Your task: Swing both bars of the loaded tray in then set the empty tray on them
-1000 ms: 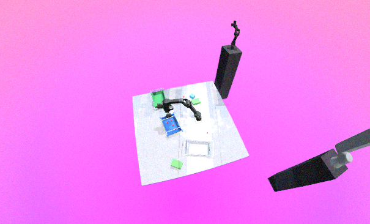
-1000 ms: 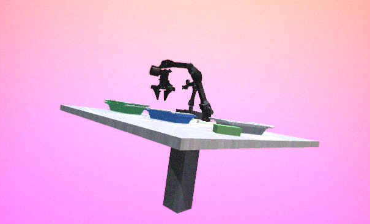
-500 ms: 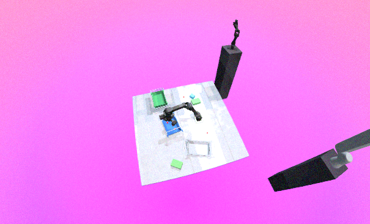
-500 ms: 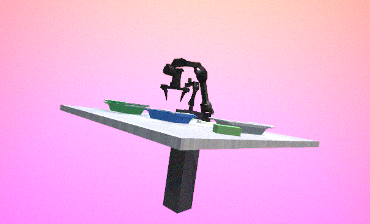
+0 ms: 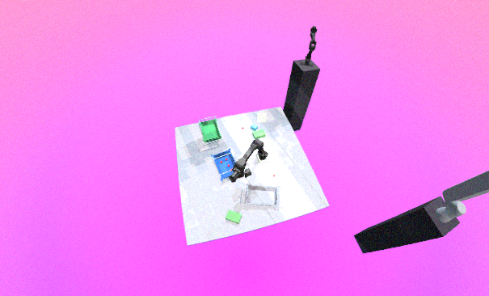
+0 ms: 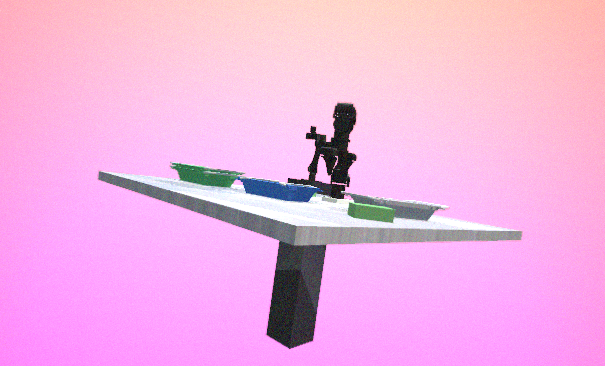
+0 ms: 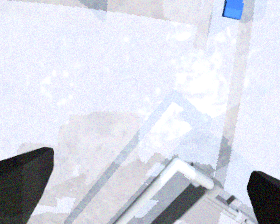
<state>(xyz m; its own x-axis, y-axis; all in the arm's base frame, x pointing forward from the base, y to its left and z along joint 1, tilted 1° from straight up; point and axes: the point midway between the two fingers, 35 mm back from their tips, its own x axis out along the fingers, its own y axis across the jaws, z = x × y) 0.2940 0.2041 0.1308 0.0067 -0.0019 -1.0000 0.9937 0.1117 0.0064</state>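
The grey tray is 180 mm to the left of my gripper tip, 140 mm behind it and 70 mm below it. The rest, counted from my gripper tip: white block (720 mm to the right, 490 mm behind, 110 mm below); then cyan block (590 mm to the right, 350 mm behind, 90 mm below).
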